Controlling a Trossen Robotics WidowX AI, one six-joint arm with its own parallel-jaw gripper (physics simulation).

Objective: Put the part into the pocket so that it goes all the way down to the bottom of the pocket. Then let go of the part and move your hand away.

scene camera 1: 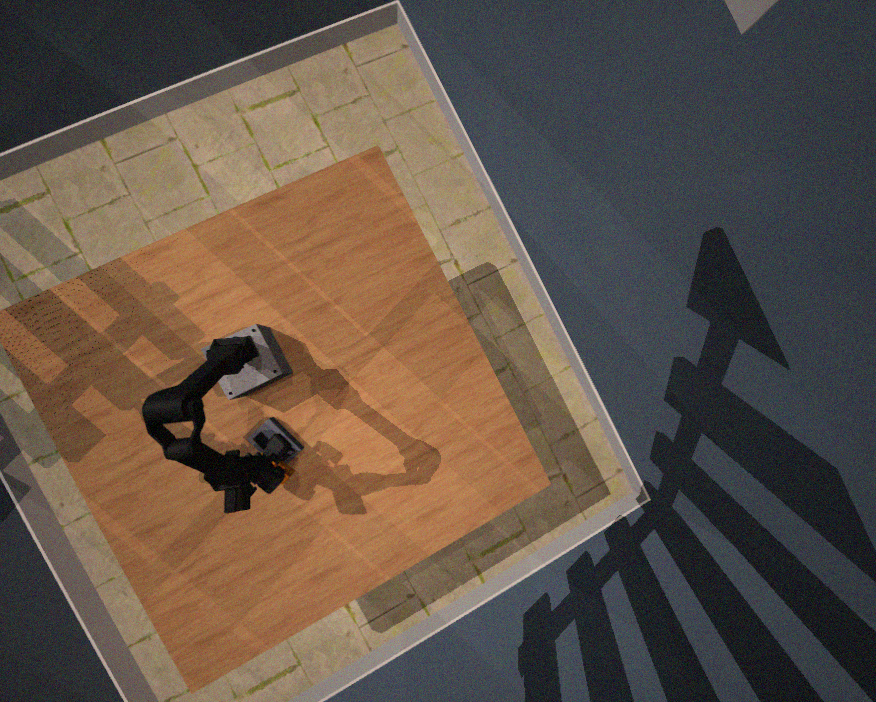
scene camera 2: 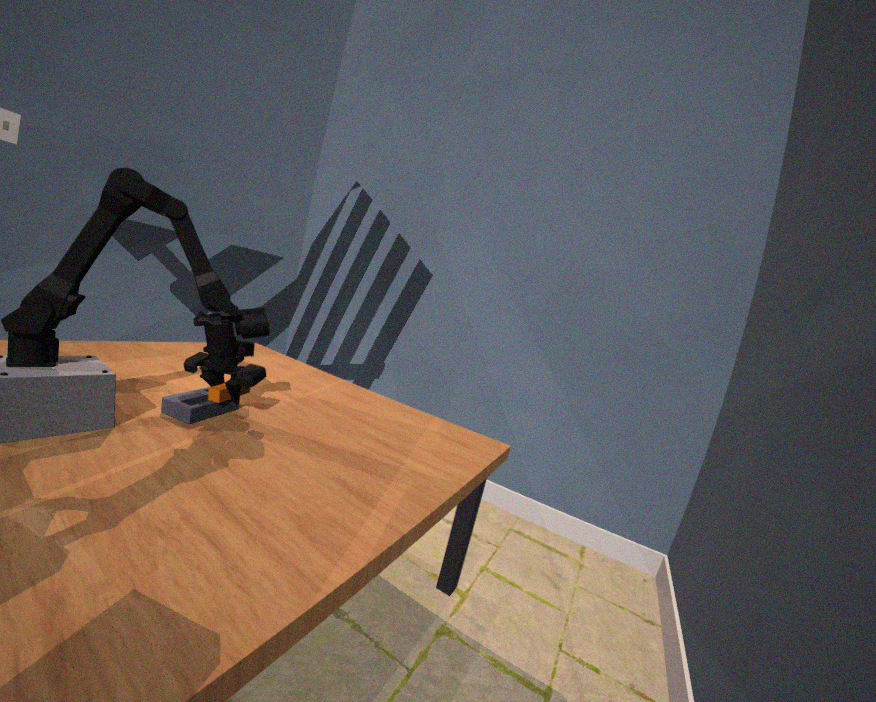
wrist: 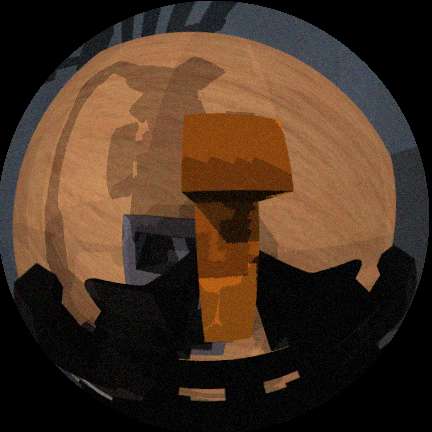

Observation:
My gripper (scene camera 2: 229, 399) grips an orange part (wrist: 229, 162). I also see a grey pocket block (scene camera 1: 260, 437).
My gripper also shows in scene camera 1 (scene camera 1: 278, 462) and in the wrist view (wrist: 221, 249). The grey pocket block also shows in the wrist view (wrist: 151, 244).

